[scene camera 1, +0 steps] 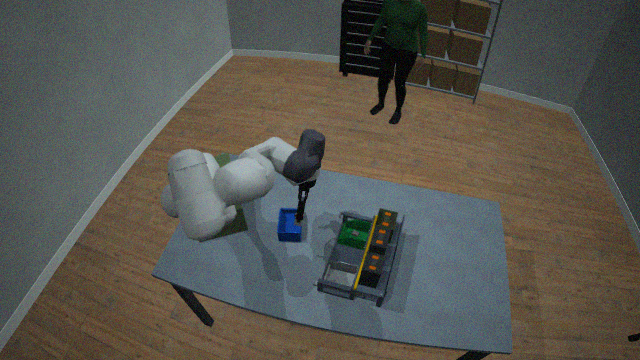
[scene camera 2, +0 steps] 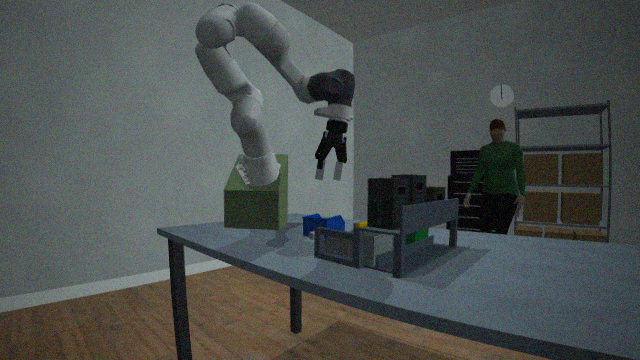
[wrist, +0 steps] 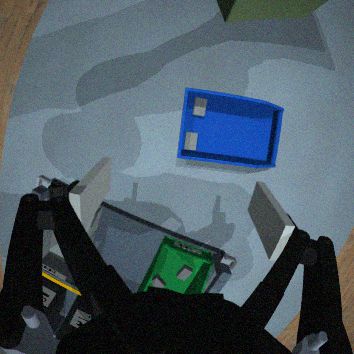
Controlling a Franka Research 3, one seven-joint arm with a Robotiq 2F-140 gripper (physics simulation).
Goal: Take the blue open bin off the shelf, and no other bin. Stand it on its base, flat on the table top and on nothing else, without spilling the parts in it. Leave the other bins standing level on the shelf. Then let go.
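Note:
The blue open bin (scene camera 1: 289, 231) (scene camera 2: 312, 226) (wrist: 230, 131) stands upright on its base, flat on the table top (scene camera 1: 450, 220) (scene camera 2: 525, 270) (wrist: 310, 185), apart from the shelf. Two grey parts lie inside it, one part (wrist: 200, 106) and another part (wrist: 191, 141) near one end wall. My gripper (scene camera 1: 299, 219) (scene camera 2: 328, 175) (wrist: 182, 184) is open and empty, high above the table and clear of the bin. The shelf (scene camera 1: 334, 289) (scene camera 2: 430, 213) (wrist: 120, 250) holds a green bin (scene camera 1: 354, 235) (scene camera 2: 417, 235) (wrist: 172, 270) with parts and a grey bin (scene camera 1: 342, 276) (scene camera 2: 377, 247); both look level.
Several dark boxes with orange marks (scene camera 1: 382, 233) (scene camera 2: 384, 202) stand behind the yellow bar (scene camera 1: 367, 250) (wrist: 61, 283) on the shelf. The green robot base block (scene camera 1: 235, 227) (scene camera 2: 250, 209) (wrist: 275, 9) stands beyond the blue bin. A person (scene camera 1: 402, 30) (scene camera 2: 500, 170) stands behind the table.

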